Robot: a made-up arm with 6 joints.
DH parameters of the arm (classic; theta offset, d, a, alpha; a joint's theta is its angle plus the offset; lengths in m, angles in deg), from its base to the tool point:
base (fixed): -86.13 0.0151 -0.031 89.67
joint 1: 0 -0.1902 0.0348 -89.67
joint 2: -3.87 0.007 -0.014 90
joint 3: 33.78 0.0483 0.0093 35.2
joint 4: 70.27 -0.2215 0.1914 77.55
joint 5: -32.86 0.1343 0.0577 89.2
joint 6: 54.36 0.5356 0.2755 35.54
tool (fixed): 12.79 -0.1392 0 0
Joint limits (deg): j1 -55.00..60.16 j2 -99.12..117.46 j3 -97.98..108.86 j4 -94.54..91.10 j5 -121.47..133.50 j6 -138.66..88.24
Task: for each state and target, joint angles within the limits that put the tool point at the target. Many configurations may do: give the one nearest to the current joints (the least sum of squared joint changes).
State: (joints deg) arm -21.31 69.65 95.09 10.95 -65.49 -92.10
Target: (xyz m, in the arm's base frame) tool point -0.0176 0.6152 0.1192
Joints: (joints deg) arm -15.74 77.01 97.17 14.16 -37.29 -85.08
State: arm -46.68 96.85 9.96 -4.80 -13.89 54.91
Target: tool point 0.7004 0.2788 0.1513
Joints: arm -25.81 64.88 -22.08 -13.97 -8.06 37.06
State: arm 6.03 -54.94 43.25 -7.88 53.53 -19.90
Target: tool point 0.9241 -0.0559 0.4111
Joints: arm -9.01 -72.81 72.17 0.01 38.05 -20.11
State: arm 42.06 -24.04 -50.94 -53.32 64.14 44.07
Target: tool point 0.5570 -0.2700 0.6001
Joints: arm 58.88 -21.64 -40.12 -47.97 58.06 52.56
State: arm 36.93 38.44 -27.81 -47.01 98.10 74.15
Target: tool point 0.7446 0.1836 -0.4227
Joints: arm 53.37 67.68 -50.44 -80.00 85.87 67.81
